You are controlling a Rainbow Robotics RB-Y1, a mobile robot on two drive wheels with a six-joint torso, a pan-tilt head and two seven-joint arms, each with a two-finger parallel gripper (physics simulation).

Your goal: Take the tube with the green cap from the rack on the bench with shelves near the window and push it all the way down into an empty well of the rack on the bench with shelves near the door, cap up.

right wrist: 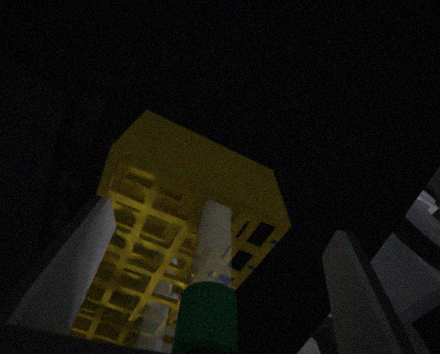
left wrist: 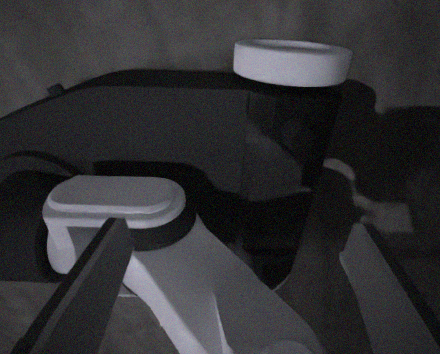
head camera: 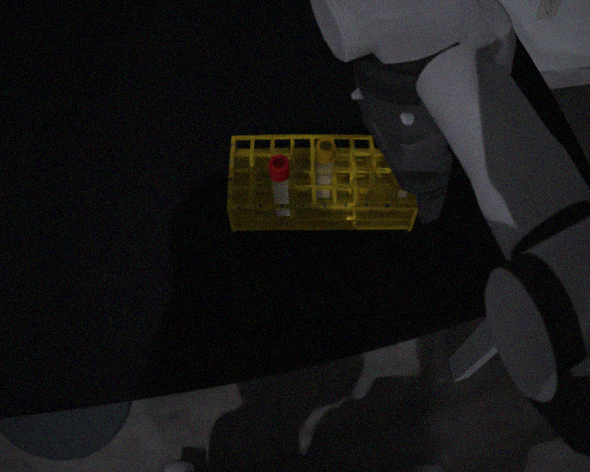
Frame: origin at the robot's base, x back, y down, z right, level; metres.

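Seen in the pictures: left gripper, fingertip midpoint: [left wrist: 235, 235]; right gripper, fingertip midpoint: [right wrist: 221, 228] [head camera: 406, 176].
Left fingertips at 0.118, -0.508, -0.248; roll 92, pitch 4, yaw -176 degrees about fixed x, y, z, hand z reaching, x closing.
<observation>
Pixels of each thing's top centre, then the offset from my left fingertips to it, as dx, dy, dz. "spot": a spot on its surface instead. Level surfaces: height alone.
- green-capped tube, surface spot: [right wrist: 206, 316] spot: -0.490, -0.367, +0.348
- yellow rack, middle of its top: [right wrist: 140, 306] [head camera: 323, 169] -0.493, -0.312, +0.255
- red-capped tube, middle of its top: [head camera: 279, 163] -0.460, -0.374, +0.212
- orange-capped tube, middle of its top: [head camera: 325, 145] -0.482, -0.374, +0.255
- dark bench top, its level: dy -0.255
The green-capped tube [right wrist: 206, 316] stands cap up in the yellow rack [right wrist: 210, 157] [head camera: 320, 220], at the rack's end. In the head view its cap is hidden behind my right gripper [head camera: 429, 212] [right wrist: 224, 216], and a pale bit of tube shows at the rack's right side. My right gripper is open. In the right wrist view the tube appears between its two spread fingers, nearer the left one; contact cannot be seen. My left gripper [left wrist: 235, 235] is open, with no tube between its fingers. The other bench's rack does not show.
A red-capped tube [head camera: 279, 169] and an orange-capped tube [head camera: 325, 151] stand in the same rack. The dark bench top [head camera: 240, 300] ends in a slanting front edge below the rack. Robot body parts and a white round cap [left wrist: 292, 65] show in the left wrist view.
</observation>
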